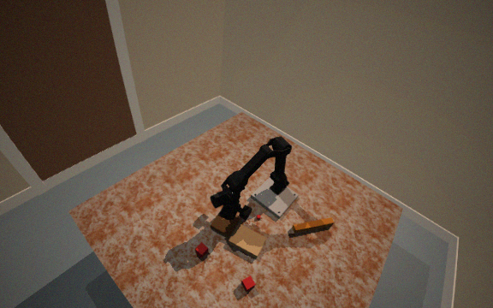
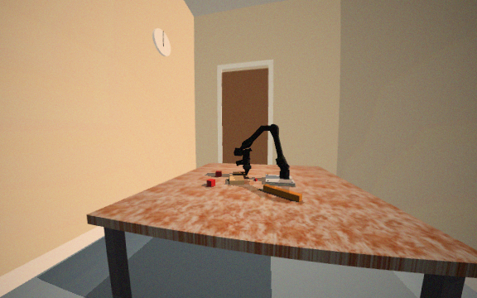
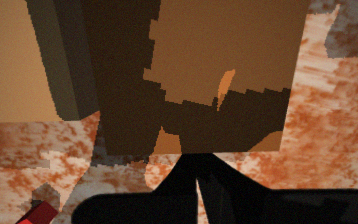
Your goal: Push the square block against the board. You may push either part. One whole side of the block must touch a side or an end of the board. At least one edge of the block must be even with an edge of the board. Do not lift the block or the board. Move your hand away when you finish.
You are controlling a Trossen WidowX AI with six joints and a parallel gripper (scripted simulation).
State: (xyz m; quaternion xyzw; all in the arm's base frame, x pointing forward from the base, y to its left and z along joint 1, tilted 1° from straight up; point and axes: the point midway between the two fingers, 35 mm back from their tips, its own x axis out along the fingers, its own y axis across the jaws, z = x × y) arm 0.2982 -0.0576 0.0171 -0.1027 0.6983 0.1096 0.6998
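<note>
Now: gripper tip 60 mm short of the square block, 20 mm to the right of it and 10 mm below it. Also, from my gripper tip: long orange board: 270 mm behind, 330 mm to the left, 10 mm above; then tan board: 40 mm ahead, 150 mm to the left, 10 mm above; then tiny red piece: 100 mm behind, 100 mm to the left.
</note>
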